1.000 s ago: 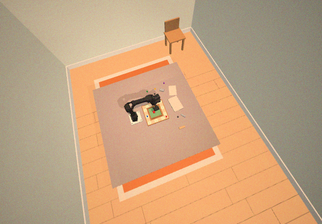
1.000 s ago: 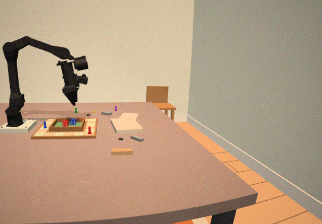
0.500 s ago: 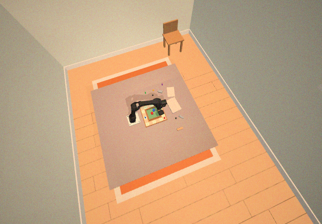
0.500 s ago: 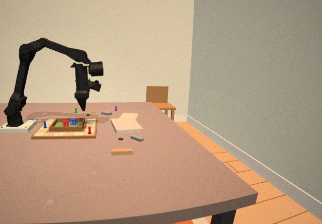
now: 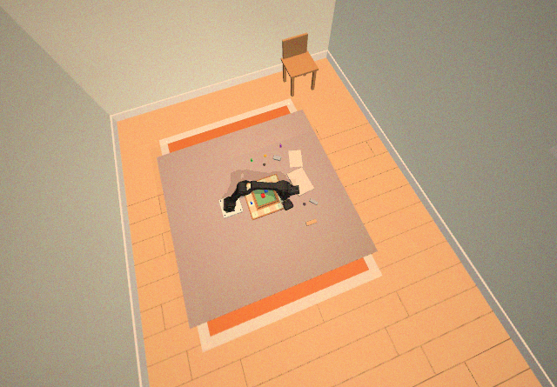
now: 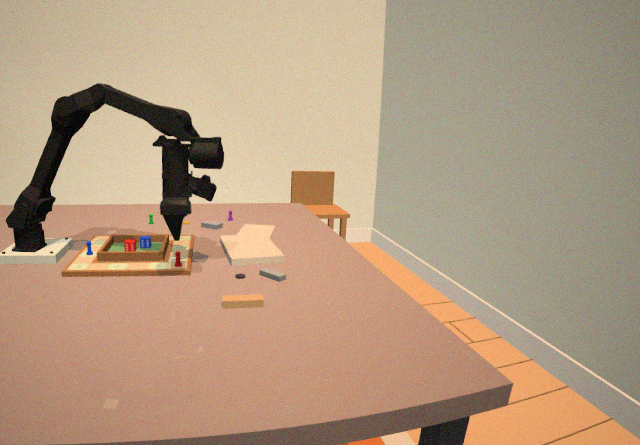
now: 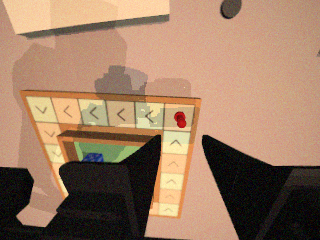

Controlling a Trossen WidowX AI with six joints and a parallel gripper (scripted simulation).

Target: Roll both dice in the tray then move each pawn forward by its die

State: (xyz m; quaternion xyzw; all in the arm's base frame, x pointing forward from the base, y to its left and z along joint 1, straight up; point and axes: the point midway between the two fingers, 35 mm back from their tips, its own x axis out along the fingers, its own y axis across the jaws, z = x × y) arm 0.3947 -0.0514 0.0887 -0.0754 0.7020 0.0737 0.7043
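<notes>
Now: gripper tip 5 cm above the red pawn. Round my gripper tip: wooden block: 16 cm ahead, 18 cm to the right, 7 cm below; then green tray: 13 cm behind, 9 cm to the left, 7 cm below; then blue pawn: 23 cm behind, 5 cm to the left, 5 cm below.
</notes>
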